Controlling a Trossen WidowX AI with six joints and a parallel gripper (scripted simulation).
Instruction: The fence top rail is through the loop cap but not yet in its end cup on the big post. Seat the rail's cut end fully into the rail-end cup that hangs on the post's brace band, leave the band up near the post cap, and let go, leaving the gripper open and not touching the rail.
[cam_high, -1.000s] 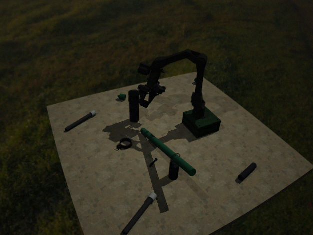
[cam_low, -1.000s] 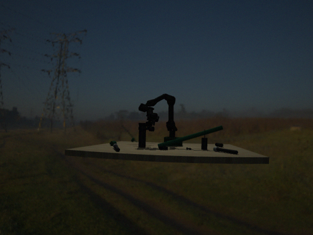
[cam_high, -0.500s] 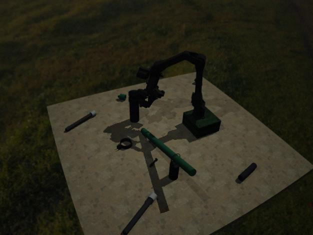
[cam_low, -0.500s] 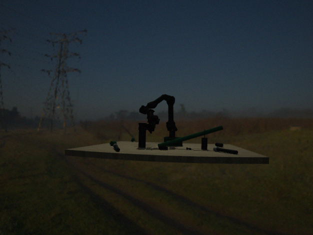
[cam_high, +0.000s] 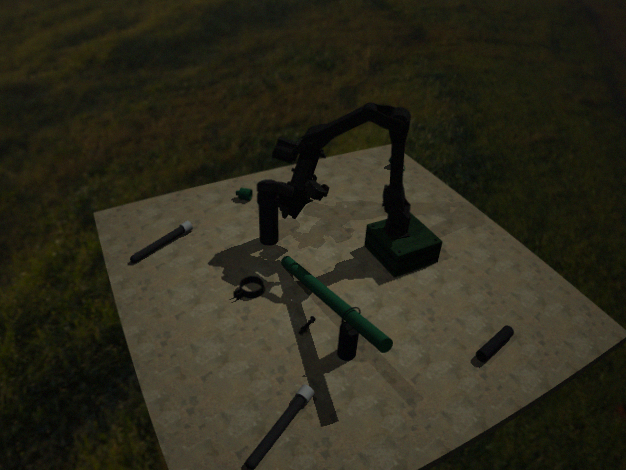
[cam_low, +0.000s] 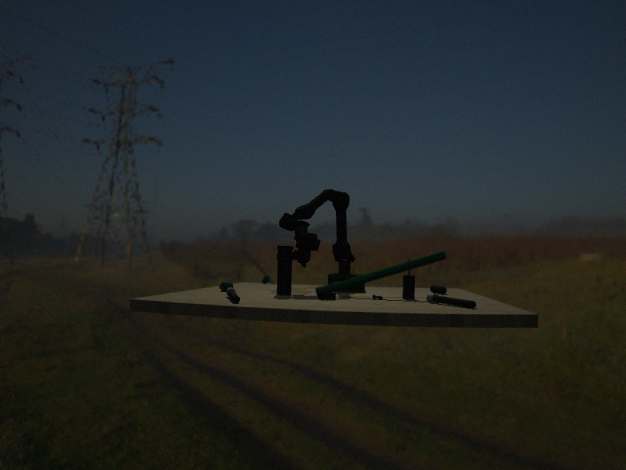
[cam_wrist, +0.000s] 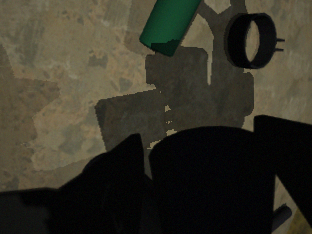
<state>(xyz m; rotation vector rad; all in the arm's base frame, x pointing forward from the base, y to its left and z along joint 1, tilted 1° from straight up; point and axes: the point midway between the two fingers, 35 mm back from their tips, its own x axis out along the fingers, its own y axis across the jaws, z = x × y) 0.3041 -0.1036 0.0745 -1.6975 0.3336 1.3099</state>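
Right now my gripper tip is 40 mm short of the bolt, 310 mm to the right of it and 120 mm above it. From my gripper tip the other things lie so: loop cap (20 mm behind, 430 mm to the left, 30 mm below); then green cap (70 mm ahead, 350 mm to the right, 110 mm below); then rail-end cup (30 mm to the right, 30 mm above).
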